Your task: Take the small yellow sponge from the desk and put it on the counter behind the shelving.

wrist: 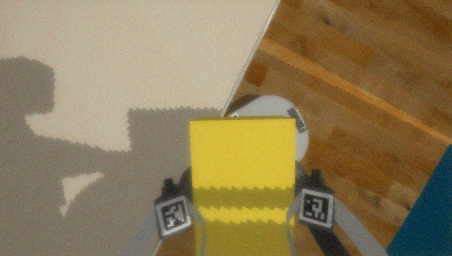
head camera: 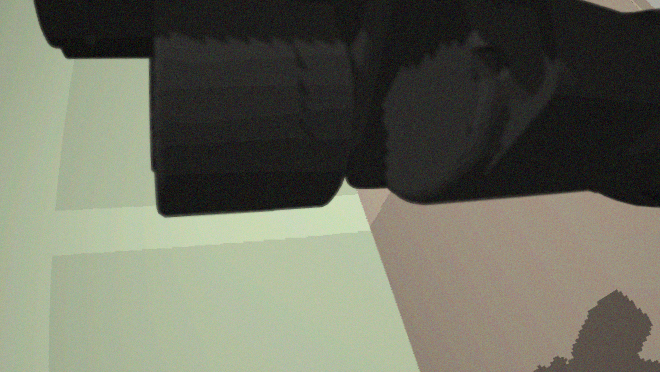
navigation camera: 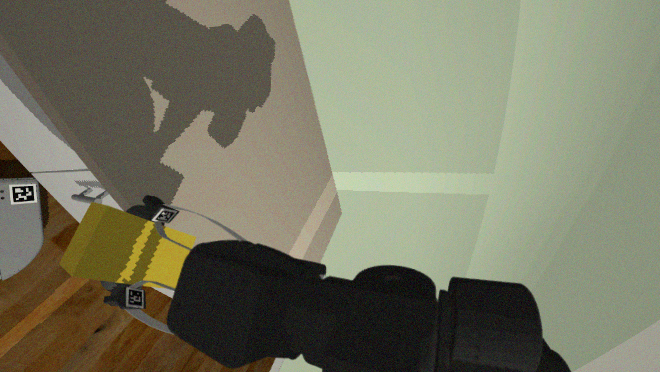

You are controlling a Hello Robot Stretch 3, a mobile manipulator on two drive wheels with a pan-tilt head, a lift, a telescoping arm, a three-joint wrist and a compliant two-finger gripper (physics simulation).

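Places are measured from the robot's base along level axes (x left, y back, z up), in centimetres.
Pixels of known places: gripper, fingertip midpoint: (navigation camera: 126, 245).
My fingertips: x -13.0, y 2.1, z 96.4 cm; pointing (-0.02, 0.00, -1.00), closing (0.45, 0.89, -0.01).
Note:
For each thing: its top centre in the pictures, then the offset to it from my fingertips. "spot": a spot on its surface instead. Level surfaces: height alone.
- yellow sponge, top centre: (navigation camera: 145, 253) dx +0.0, dy +0.0, dz +4.4 cm
- beige counter top, surface height: dz -5.4 cm
- grey handle, surface spot: (navigation camera: 90, 194) spot: dx -5.2, dy -3.7, dz -31.1 cm
- wooden floor, surface height: dz -96.4 cm
The yellow sponge (navigation camera: 107, 245) (wrist: 243, 155) is a block held between the two fingertips of my gripper (navigation camera: 131, 252) (wrist: 241, 179), which is shut on it. In the navigation camera view it is at the lower left, over the counter's edge and the floor beside it. In the wrist view it covers the lower middle, across the line between counter and floor. The beige counter top (head camera: 490, 260) (navigation camera: 285, 165) (wrist: 125, 45) carries the arm's dark shadow. The sponge's height above it is hard to tell. The head camera view shows the dark wrist; fingertips and sponge do not show there.
A pale green panelled surface (head camera: 210, 310) (navigation camera: 410, 100) borders the counter. The counter's white front has a grey handle (navigation camera: 90, 194). A grey rounded base with a marker (navigation camera: 20, 235) (wrist: 275, 107) stands on the wooden floor (navigation camera: 110, 335) (wrist: 360, 55). A blue surface (wrist: 430, 215) is at the wrist view's lower right.

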